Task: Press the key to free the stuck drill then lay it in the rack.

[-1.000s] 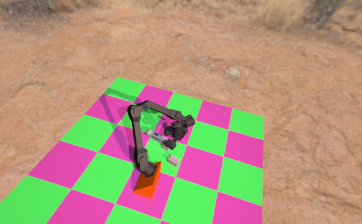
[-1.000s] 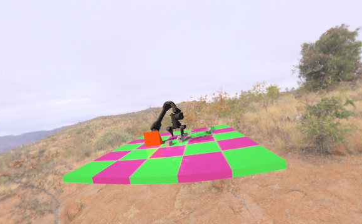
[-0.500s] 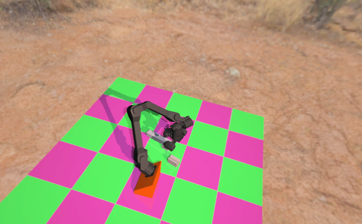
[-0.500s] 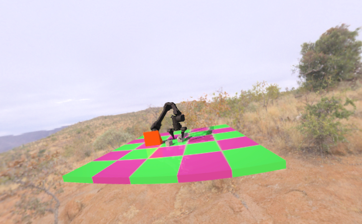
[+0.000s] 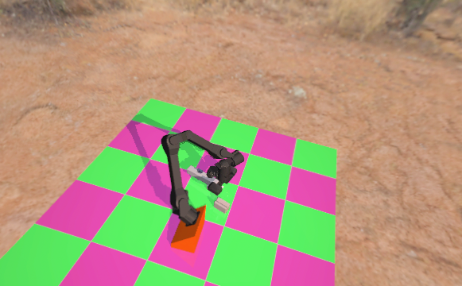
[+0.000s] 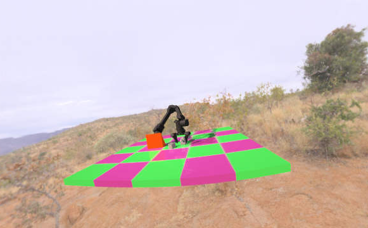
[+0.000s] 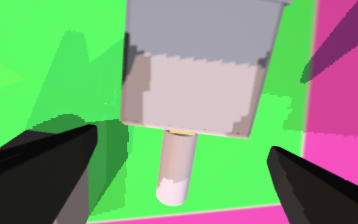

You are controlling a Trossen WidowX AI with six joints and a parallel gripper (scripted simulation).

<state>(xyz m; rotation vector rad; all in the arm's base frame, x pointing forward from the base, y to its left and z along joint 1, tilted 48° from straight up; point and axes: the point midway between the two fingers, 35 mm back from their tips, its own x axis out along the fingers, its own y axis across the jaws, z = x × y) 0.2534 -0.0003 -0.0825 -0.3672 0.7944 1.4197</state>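
Now: gripper tip 50 mm to the right of the pale cylindrical drill, 20 mm below it and 10 mm short of it. Round my gripper tip: dark key 130 mm to the left, 30 mm ahead, 30 mm above; then grey housing block 110 mm to the left, 30 mm ahead, 10 mm above; then grey rack 90 mm behind, 30 mm to the right.
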